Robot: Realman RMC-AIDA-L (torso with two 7-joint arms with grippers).
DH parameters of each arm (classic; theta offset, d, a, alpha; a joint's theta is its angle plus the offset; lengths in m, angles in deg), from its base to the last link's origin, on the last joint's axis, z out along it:
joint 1: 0 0.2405 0 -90
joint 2: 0 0 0 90
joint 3: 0 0.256 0 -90
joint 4: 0 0 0 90
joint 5: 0 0.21 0 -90
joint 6: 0 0 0 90
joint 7: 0 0.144 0 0
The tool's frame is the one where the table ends.
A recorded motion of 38 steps. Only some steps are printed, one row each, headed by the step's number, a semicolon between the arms.
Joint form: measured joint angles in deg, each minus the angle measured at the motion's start. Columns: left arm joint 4, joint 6, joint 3, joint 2, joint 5, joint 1, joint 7; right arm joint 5, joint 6, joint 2, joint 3, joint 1, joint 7, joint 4.
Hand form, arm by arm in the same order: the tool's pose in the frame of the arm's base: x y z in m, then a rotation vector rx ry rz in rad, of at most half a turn. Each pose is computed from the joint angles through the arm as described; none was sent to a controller.
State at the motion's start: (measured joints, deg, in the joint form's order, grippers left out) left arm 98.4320 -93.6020 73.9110 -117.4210 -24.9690 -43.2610 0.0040; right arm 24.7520 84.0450 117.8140 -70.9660 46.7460 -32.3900 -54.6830
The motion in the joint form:
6: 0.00 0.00 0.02 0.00 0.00 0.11 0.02; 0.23 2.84 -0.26 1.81 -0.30 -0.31 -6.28
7: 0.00 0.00 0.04 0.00 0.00 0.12 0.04; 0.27 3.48 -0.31 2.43 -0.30 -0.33 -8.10
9: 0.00 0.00 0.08 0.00 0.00 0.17 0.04; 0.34 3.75 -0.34 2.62 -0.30 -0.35 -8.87
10: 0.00 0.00 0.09 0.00 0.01 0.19 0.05; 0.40 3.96 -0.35 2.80 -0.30 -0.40 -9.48
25: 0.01 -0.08 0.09 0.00 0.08 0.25 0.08; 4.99 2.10 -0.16 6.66 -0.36 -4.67 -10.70
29: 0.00 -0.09 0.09 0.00 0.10 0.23 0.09; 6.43 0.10 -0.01 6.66 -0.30 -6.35 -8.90
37: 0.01 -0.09 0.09 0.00 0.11 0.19 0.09; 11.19 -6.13 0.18 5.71 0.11 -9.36 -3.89
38: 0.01 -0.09 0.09 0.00 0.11 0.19 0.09; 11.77 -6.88 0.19 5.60 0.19 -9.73 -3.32
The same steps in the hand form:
6: -0.0762 0.3814 0.0786 -2.1650 -1.1087 0.0519; 0.1851 0.3986 0.0103 -2.4857 1.0527 -0.5403
7: -0.0762 0.3814 0.0785 -2.1653 -1.1082 0.0524; 0.1796 0.4004 0.0159 -2.4826 1.0351 -0.5169
9: -0.0765 0.3812 0.0784 -2.1653 -1.1087 0.0534; 0.1771 0.4010 0.0181 -2.4822 1.0266 -0.5075
10: -0.0766 0.3812 0.0784 -2.1652 -1.1087 0.0538; 0.1751 0.4014 0.0199 -2.4823 1.0195 -0.4996
25: -0.0772 0.3810 0.0785 -2.1641 -1.1097 0.0566; 0.1628 0.4087 0.0264 -2.5328 0.9627 -0.3264
29: -0.0772 0.3811 0.0785 -2.1641 -1.1093 0.0570; 0.1637 0.4107 0.0204 -2.5528 0.9458 -0.2957
37: -0.0769 0.3811 0.0785 -2.1643 -1.1084 0.0566; 0.1627 0.4174 0.0034 -2.5855 0.9197 -0.1941
38: -0.0769 0.3811 0.0785 -2.1643 -1.1084 0.0566; 0.1624 0.4184 0.0016 -2.5880 0.9160 -0.1815

